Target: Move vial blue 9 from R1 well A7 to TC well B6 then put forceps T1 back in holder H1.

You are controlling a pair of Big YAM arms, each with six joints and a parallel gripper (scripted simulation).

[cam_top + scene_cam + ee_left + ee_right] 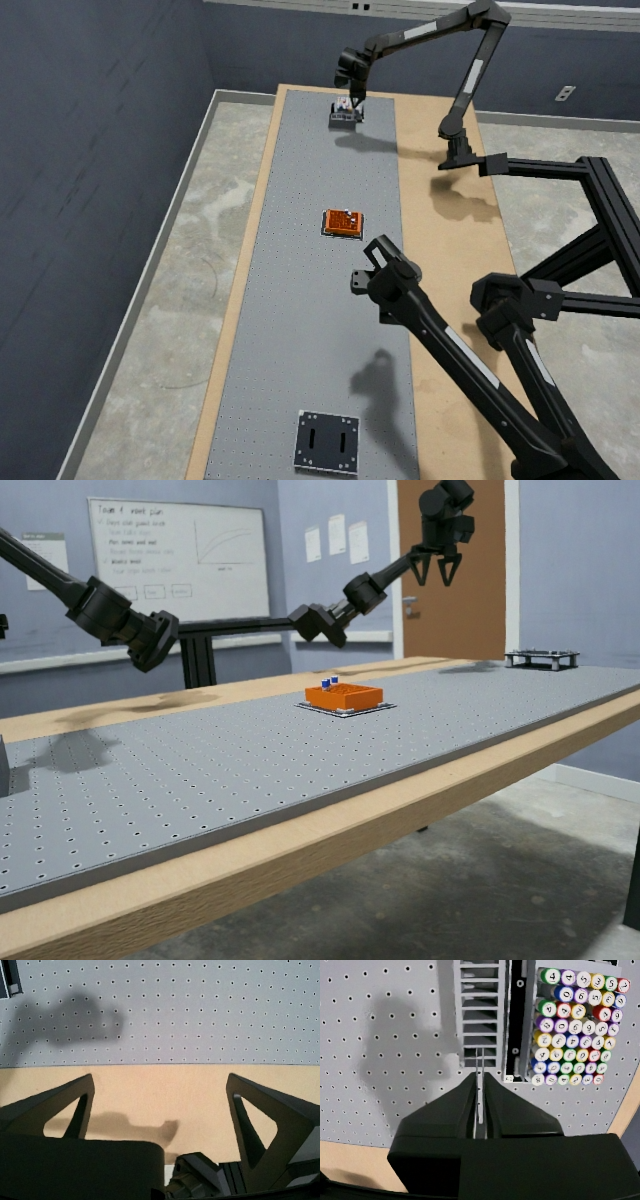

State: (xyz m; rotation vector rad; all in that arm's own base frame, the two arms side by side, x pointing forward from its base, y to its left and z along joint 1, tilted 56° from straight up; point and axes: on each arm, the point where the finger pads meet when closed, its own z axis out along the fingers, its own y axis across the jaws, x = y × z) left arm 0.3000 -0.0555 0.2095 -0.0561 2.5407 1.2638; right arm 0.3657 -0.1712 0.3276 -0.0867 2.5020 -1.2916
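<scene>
The grey holder H1 lies 90 mm below my right hand and 40 mm ahead of it. The rest, counted from my right hand: orange tube carrier: 560 mm to the left, 90 mm below, 50 mm ahead.
</scene>
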